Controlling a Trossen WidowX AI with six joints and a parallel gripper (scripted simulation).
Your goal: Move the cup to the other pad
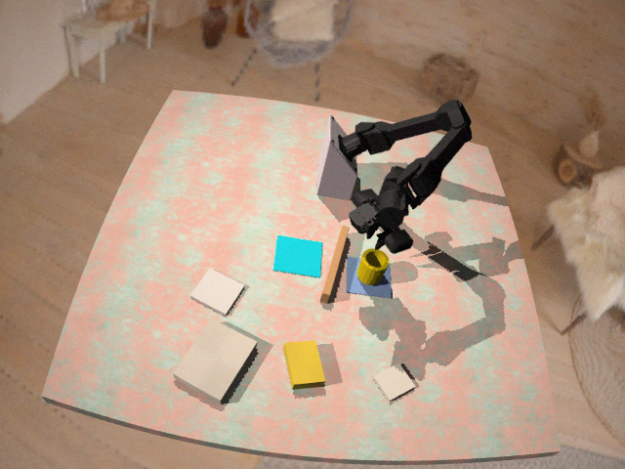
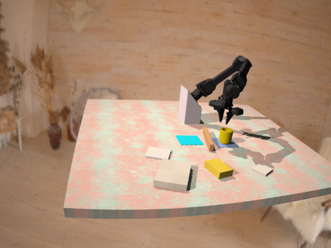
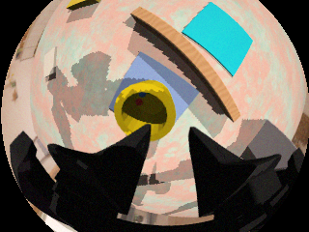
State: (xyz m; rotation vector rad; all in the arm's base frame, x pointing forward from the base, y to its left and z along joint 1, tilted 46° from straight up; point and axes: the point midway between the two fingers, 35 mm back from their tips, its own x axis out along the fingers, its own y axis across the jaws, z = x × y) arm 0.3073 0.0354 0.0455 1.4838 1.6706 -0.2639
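The yellow cup is 6 cm below my gripper tip, 2 cm ahead of it and 1 cm to the left of it. Also, from my gripper tip: cyan pad: 17 cm to the right, 11 cm below, 2 cm behind; then red marble: 8 cm below, 4 cm ahead, 2 cm to the left; then wooden bar: 9 cm below, 8 cm to the right.
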